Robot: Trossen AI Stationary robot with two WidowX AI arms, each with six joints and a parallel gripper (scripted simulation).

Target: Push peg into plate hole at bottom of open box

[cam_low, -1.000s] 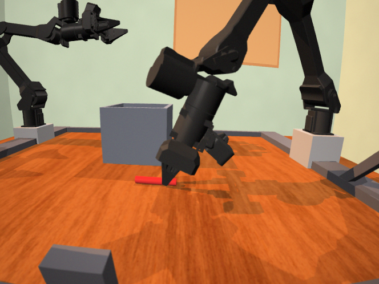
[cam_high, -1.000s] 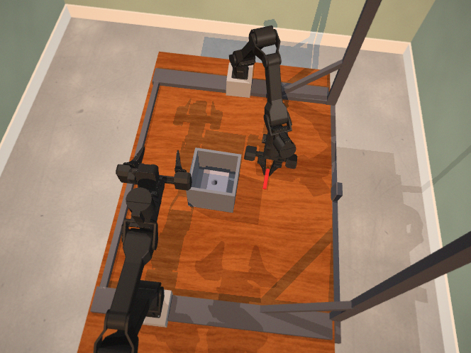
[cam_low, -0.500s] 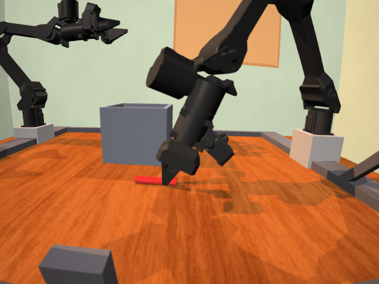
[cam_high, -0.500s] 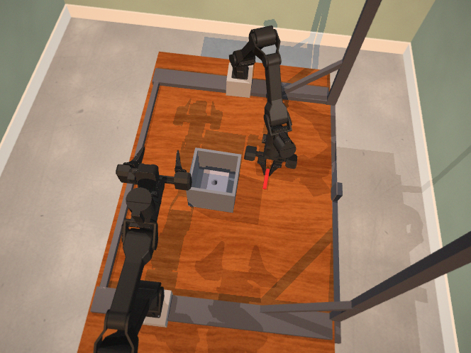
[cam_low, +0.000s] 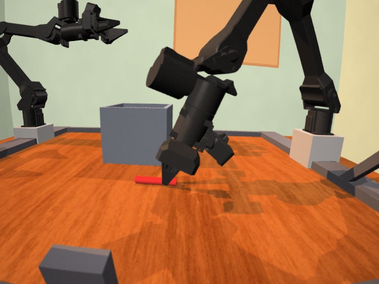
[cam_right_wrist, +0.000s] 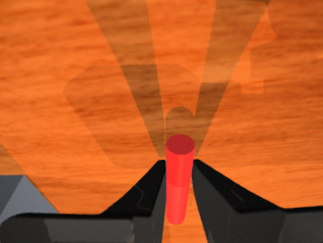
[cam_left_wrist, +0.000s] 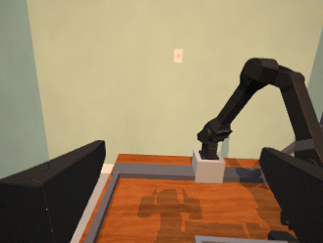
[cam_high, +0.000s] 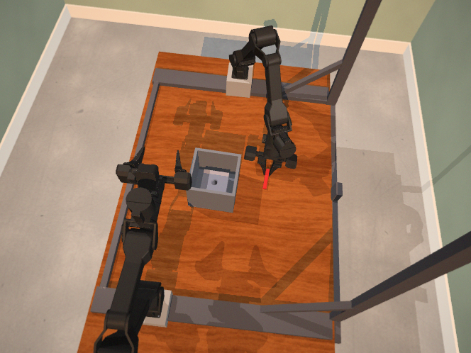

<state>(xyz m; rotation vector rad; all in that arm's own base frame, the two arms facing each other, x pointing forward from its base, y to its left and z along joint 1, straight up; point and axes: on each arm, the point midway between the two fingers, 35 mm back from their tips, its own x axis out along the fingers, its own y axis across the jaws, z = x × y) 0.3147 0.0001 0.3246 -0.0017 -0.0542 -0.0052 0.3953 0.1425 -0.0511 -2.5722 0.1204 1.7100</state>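
My right hand is 3 cm to the right of the red peg and 3 cm above it. Round my right hand: pale plate: 17 cm ahead, 13 cm to the left, 1 cm above.
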